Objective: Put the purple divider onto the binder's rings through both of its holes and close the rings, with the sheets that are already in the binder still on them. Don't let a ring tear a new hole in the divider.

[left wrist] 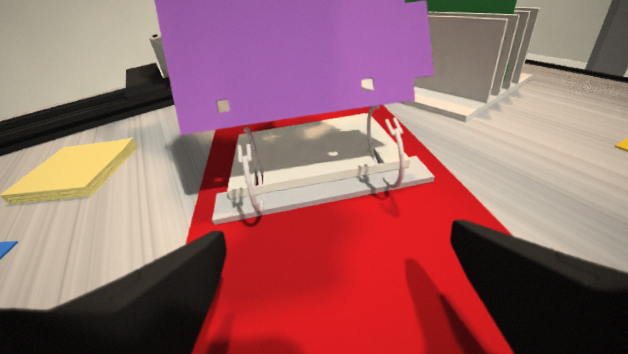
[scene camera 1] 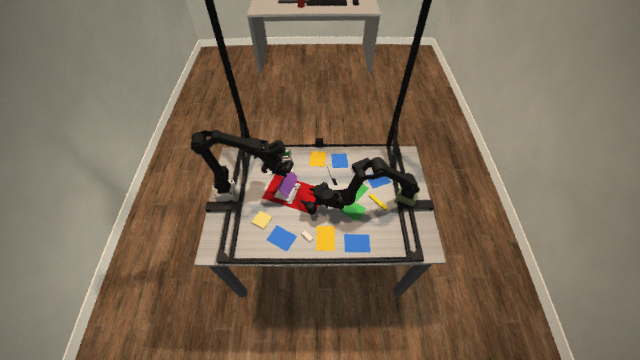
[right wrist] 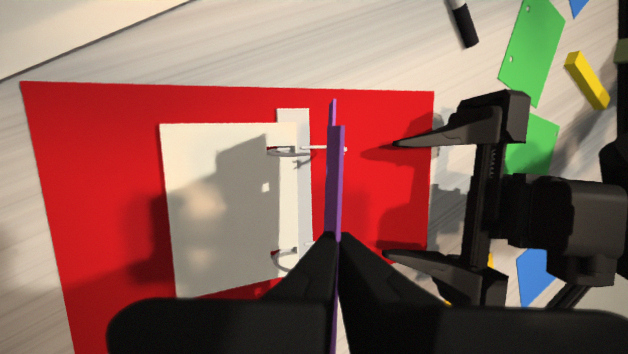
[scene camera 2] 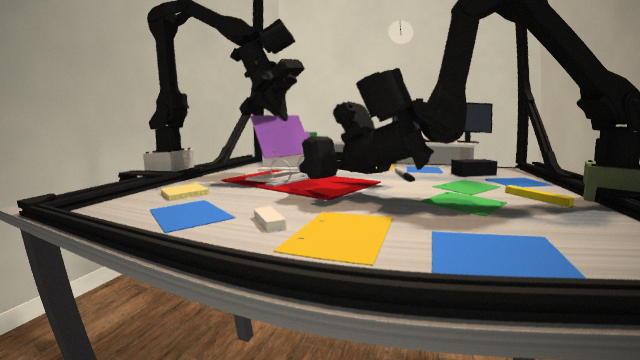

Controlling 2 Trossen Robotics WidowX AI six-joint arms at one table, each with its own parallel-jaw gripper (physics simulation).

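Places are measured from the left arm's base along level axes (x ahead, y left, z up), in millimetres.
Where they show: left gripper, fingertip midpoint: (left wrist: 337,236) (scene camera 1: 305,194) (right wrist: 388,199); right gripper, fingertip midpoint: (scene camera 1: 286,176) (right wrist: 334,242) (scene camera 2: 285,120); left arm's base, link origin: (scene camera 1: 408,192) (scene camera 2: 616,165); right arm's base, link origin: (scene camera 1: 223,188) (scene camera 2: 168,151).
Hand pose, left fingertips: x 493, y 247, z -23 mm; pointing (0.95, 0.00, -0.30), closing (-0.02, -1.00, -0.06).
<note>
Each offset is from my left fingertips to the top centre of the thing. "spot": to the spot under its first point.
The purple divider {dz +104, dx +93, dy +8 mm} (scene camera 1: 288,185) (scene camera 2: 281,137) (left wrist: 295,55) (right wrist: 335,185) stands nearly upright above the open binder (scene camera 1: 270,193) (scene camera 2: 325,189) (left wrist: 310,280) (right wrist: 100,110). My right gripper (scene camera 2: 284,116) (right wrist: 334,242) is shut on its upper part. In the left wrist view both divider holes show pale background, with no ring visibly through them; its lower edge is near the ring tips. The left-hand ring {spot: dz +6, dx +40, dy +40 mm} (left wrist: 248,175) and right-hand ring {spot: dz +2, dx +48, dy -38 mm} (left wrist: 400,155) are open. White sheets {dz -22, dx +117, dy +10 mm} (left wrist: 300,145) (right wrist: 225,210) lie at the rings. My left gripper (left wrist: 337,236) (right wrist: 388,199) is open and empty over the near red cover.
A file rack {dz +41, dx +252, dy -136 mm} (left wrist: 465,60) stands right of the binder in the left wrist view. A yellow pad {dz -24, dx +136, dy +222 mm} (scene camera 1: 261,220) (scene camera 2: 185,191), white block {dz -23, dx -118, dy +195 mm} (scene camera 1: 307,236) (scene camera 2: 270,219), yellow stick {dz -22, dx -364, dy -155 mm} (scene camera 1: 378,202) (scene camera 2: 539,195), marker {dz -23, dx -65, dy -202 mm} (scene camera 2: 405,174) (right wrist: 466,25) and blue, green and orange sheets lie around.
</note>
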